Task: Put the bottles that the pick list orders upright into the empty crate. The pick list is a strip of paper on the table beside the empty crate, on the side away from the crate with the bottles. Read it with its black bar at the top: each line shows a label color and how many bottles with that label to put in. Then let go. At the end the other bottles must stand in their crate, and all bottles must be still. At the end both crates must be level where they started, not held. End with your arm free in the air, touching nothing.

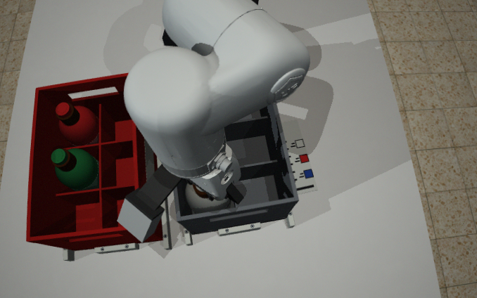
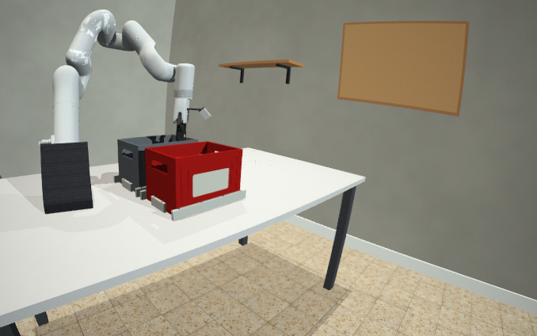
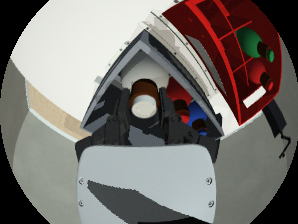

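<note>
Now: hand 7 cm above the white-label bottle. From my hand the other things lie so: grey crate 10 cm below, 9 cm behind, 2 cm to the left; pick list 19 cm below, 16 cm to the left, 11 cm behind; blue bottle 17 cm behind, 10 cm below, 4 cm to the right.
</note>
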